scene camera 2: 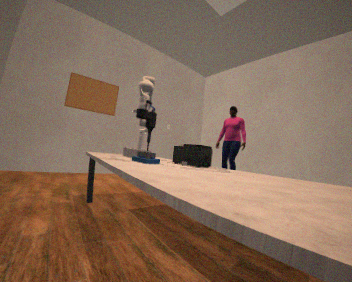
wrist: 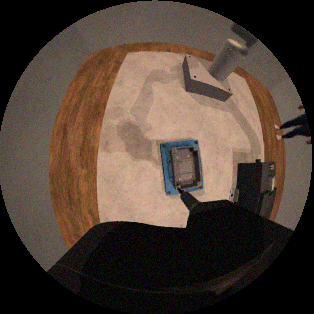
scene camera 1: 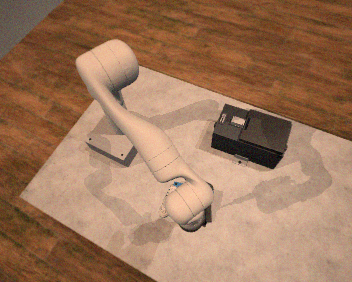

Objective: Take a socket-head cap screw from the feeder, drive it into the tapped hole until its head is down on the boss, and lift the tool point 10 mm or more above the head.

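Note:
The powered screwdriver [scene camera 2: 148, 149] [wrist: 180, 189] points down, with its tip at the near left corner of the grey open-topped housing [wrist: 174, 167] in the wrist view. Whether the tip touches the corner boss, and whether a screw is on it, is too small and blurred to tell. The tapped hole is hidden at the tip. The housing sits on a blue plate [scene camera 2: 146, 160] [wrist: 165, 156]. In scene camera 1 the arm hides the tool and most of the housing. The black screw feeder [scene camera 1: 265, 135] [scene camera 2: 198, 155] [wrist: 248, 182] stands apart, with a small metal tab [scene camera 1: 240, 159] at its front.
The arm [scene camera 1: 150, 145] reaches over the table [scene camera 1: 280, 235] from its grey base block [scene camera 1: 111, 148] [wrist: 207, 85]. A person in a pink top [scene camera 2: 233, 131] stands beyond the table, and their legs [wrist: 295, 125] show at the right of the wrist view.

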